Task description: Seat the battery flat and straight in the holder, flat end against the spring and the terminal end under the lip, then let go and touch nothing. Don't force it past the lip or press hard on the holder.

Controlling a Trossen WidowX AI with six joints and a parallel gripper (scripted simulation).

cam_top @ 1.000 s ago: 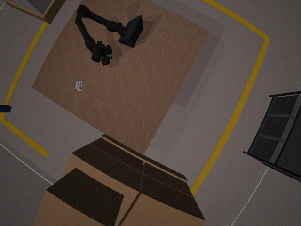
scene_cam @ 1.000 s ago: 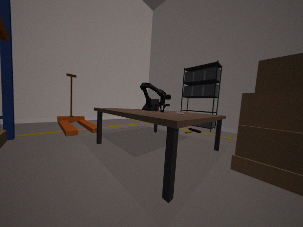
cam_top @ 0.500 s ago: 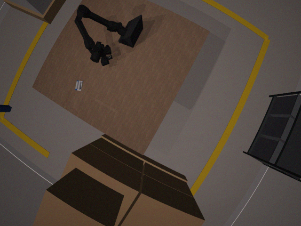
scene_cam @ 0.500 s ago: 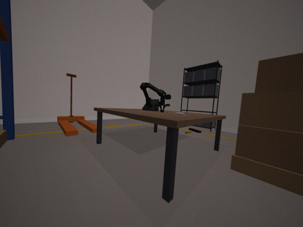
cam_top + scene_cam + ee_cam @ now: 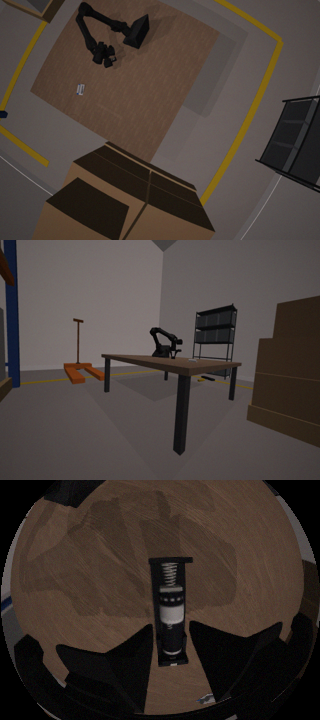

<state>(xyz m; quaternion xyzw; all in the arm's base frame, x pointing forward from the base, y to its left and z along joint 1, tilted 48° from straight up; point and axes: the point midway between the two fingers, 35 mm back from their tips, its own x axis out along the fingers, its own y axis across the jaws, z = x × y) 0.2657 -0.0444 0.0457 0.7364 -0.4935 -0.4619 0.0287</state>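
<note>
The battery lies right at my gripper tip.
</note>
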